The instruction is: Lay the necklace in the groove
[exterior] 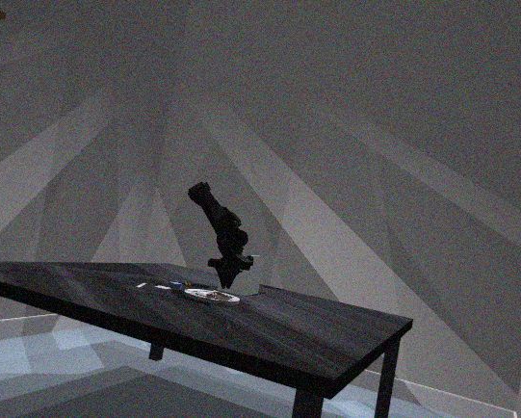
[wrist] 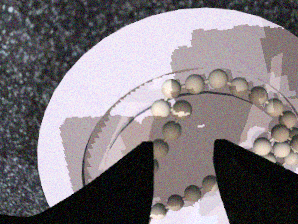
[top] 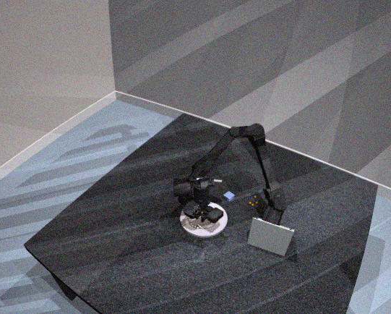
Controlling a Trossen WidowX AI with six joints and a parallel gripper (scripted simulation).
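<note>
My gripper tip is 10 mm short of the round white bead board, 40 mm to the left of it and 30 mm above it. The rest, counted from my gripper tip: small white block: 170 mm ahead, 140 mm to the right, 30 mm below; then small blue cube: 10 mm behind, 220 mm to the right, 30 mm below; then thin white stick: 130 mm ahead, 270 mm to the right, 40 mm below.
</note>
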